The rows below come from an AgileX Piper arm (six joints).
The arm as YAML. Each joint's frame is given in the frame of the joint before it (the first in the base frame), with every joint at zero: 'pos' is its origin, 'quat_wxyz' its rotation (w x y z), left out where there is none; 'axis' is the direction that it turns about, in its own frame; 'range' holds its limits. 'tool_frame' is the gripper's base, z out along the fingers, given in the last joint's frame.
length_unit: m
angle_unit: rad
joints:
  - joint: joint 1
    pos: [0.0, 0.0, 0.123]
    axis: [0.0, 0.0, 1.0]
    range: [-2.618, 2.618]
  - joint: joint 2
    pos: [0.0, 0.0, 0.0]
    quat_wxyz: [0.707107, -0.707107, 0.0, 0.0]
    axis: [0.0, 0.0, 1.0]
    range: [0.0, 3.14]
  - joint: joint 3
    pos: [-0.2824, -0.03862, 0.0]
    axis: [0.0, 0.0, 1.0]
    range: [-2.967, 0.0]
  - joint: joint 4
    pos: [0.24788, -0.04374, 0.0]
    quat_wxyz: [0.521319, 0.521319, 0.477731, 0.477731]
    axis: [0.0, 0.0, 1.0]
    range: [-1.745, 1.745]
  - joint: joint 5
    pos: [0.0, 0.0, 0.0]
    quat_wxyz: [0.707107, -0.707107, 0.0, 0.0]
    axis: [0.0, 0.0, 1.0]
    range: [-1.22, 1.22]
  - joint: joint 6
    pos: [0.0, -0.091, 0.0]
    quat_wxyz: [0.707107, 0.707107, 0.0, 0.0]
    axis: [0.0, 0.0, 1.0]
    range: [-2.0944, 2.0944]
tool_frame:
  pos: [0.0, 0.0, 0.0]
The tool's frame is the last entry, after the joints.
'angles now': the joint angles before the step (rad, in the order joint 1, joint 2, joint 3, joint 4, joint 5, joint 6). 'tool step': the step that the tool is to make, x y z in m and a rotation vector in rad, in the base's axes. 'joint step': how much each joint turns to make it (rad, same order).
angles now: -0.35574 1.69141 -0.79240 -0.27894 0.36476 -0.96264
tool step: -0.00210 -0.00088 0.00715 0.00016 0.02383 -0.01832
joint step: -0.00091 -0.01883 -0.01534 0.00234 0.05934 0.00474
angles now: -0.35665 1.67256 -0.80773 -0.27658 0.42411 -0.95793
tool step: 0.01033 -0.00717 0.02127 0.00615 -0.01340 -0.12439
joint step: 0.00068 -0.00877 -0.09261 -0.01932 0.11173 0.12422
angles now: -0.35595 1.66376 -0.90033 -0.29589 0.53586 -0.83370
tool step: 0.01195 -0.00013 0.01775 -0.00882 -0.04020 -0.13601
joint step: 0.02878 0.00001 -0.07675 -0.06924 0.07607 0.20406
